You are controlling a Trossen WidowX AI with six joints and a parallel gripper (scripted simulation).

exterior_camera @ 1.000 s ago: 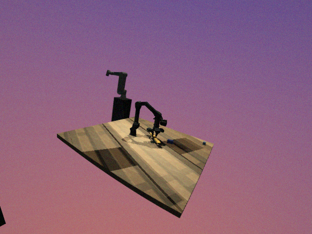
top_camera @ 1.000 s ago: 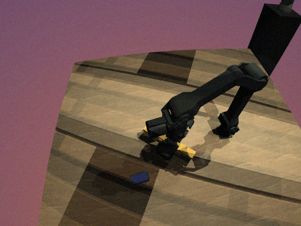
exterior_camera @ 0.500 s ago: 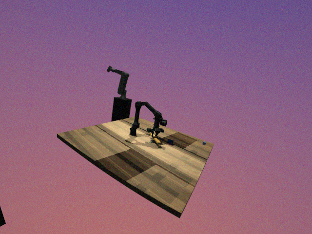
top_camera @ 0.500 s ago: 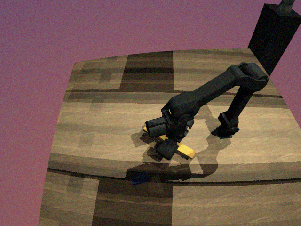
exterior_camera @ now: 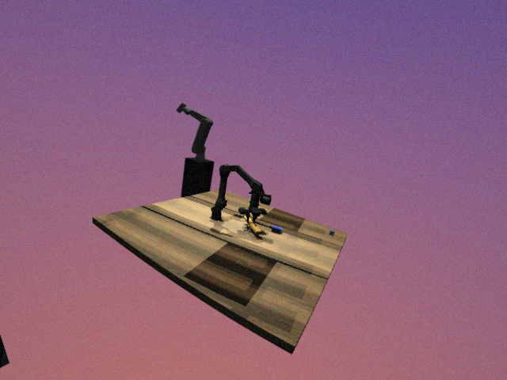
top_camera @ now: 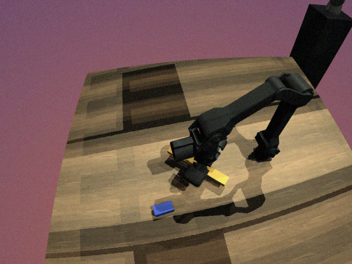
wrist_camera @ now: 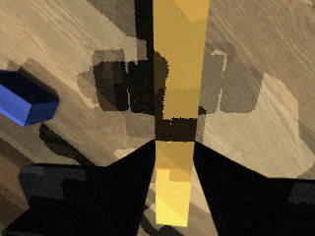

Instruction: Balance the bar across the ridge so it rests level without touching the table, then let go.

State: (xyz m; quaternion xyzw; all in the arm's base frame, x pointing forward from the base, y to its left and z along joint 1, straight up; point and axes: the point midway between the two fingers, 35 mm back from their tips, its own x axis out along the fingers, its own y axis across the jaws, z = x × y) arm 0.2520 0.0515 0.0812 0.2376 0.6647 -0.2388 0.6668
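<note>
My gripper tip is now 2 cm short of the bar and 2 cm to the left of it. The rest, counted from my gripper tip: small blue cube (49 cm ahead, 45 cm to the left, 3 cm below); then blue oblong block (15 cm ahead, 12 cm to the left, 3 cm below).
</note>
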